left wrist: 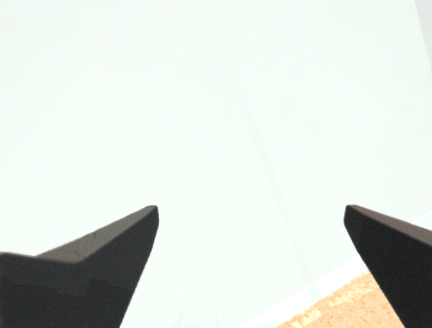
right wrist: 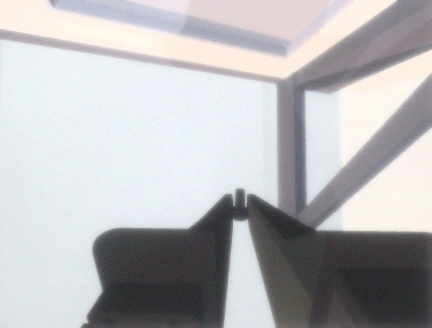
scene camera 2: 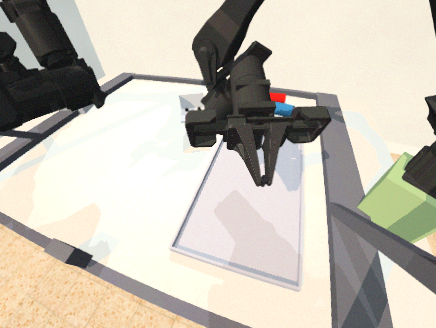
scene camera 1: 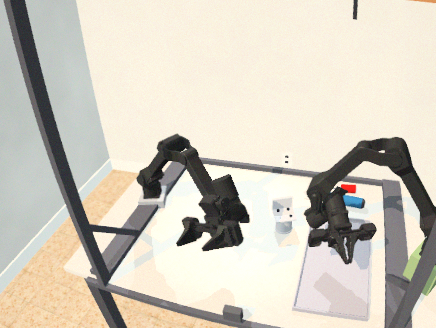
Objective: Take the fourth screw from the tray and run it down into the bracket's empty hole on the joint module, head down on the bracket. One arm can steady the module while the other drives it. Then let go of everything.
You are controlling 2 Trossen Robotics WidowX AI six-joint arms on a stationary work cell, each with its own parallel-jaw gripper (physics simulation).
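Pixels of known places: left gripper, fingertip midpoint: (left wrist: 249, 213) (scene camera 1: 189, 247); right gripper, fingertip midpoint: (right wrist: 239, 200) (scene camera 2: 264, 185) (scene camera 1: 348, 263); left arm's base at its link origin: (scene camera 1: 152, 193); right arm's base at its link origin: (scene camera 2: 427, 180).
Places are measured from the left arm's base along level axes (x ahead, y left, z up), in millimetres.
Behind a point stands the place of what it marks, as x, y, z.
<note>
The joint module stands left of the tray in scene camera 1, a white bracket (scene camera 1: 282, 204) {482, -157, 48} (scene camera 2: 190, 101) {477, -157, 52} with dark spots on a pale round base (scene camera 1: 283, 226) {480, -213, -2}. I cannot tell which hole is empty. The pale tray (scene camera 1: 310, 285) {538, -450, -32} (scene camera 2: 200, 227) {522, -490, -32} (right wrist: 240, 17) {623, -553, -32} shows no screws on its visible floor. My right gripper (scene camera 1: 348, 261) {615, -508, 124} (scene camera 2: 264, 183) {615, -508, 124} (right wrist: 239, 200) {615, -508, 124} is shut on a small dark screw (right wrist: 240, 198) {615, -500, 121}, above the tray; the shank points away from the wrist camera, with the head nearer it. My left gripper (scene camera 1: 191, 247) {209, -496, 207} (left wrist: 249, 213) {209, -496, 207} is open and empty, left of the module.
A blue tool (scene camera 1: 354, 201) {763, -109, -1} (scene camera 2: 284, 108) {767, -111, -2} and a red one (scene camera 1: 348, 188) {765, -20, -7} (scene camera 2: 278, 97) {770, -22, -9} lie behind the tray, partly hidden by the right arm. A green box (scene camera 1: 419, 267) (scene camera 2: 395, 200) is at the right. Dark frame rails (scene camera 2: 340, 150) {872, -297, -16} edge the table.
</note>
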